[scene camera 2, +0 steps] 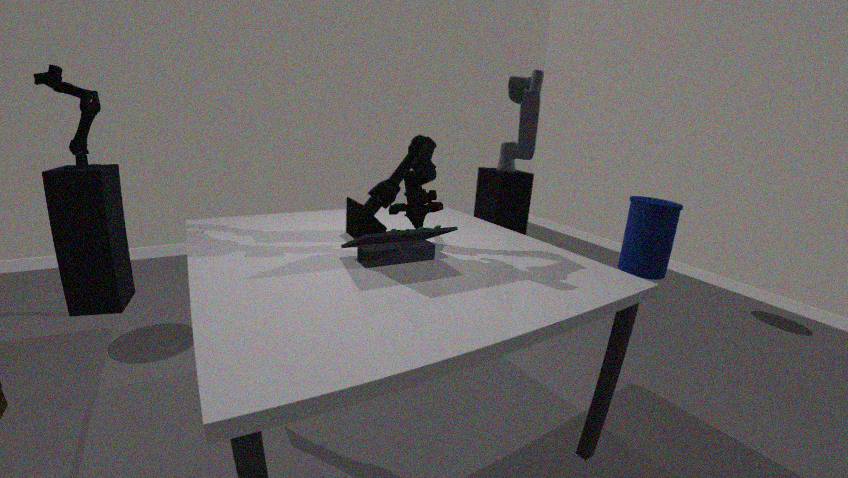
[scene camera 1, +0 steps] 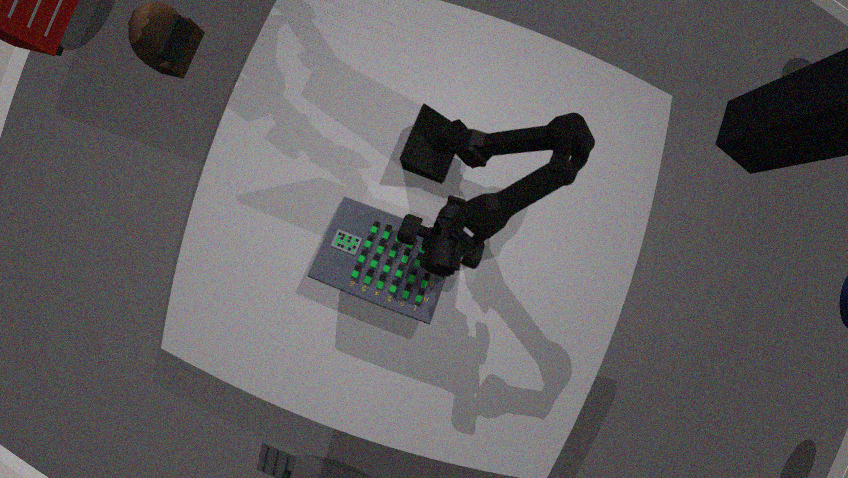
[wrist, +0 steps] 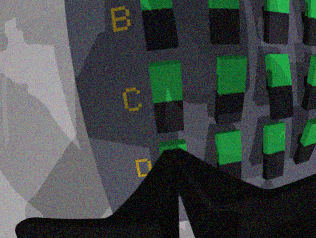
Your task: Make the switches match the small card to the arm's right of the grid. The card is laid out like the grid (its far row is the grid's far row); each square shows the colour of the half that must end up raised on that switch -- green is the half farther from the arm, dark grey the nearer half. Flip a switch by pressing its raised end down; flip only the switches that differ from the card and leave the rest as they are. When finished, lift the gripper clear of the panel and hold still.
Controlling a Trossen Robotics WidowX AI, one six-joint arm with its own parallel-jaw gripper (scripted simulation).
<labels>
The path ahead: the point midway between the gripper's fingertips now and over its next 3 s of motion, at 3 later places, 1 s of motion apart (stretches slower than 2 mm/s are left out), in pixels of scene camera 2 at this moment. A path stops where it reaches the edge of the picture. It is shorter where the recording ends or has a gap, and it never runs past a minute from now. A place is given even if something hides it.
The gripper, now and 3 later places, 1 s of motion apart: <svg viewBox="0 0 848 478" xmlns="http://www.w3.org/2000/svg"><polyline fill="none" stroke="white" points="419,232 407,219 409,232 409,234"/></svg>
</labels>
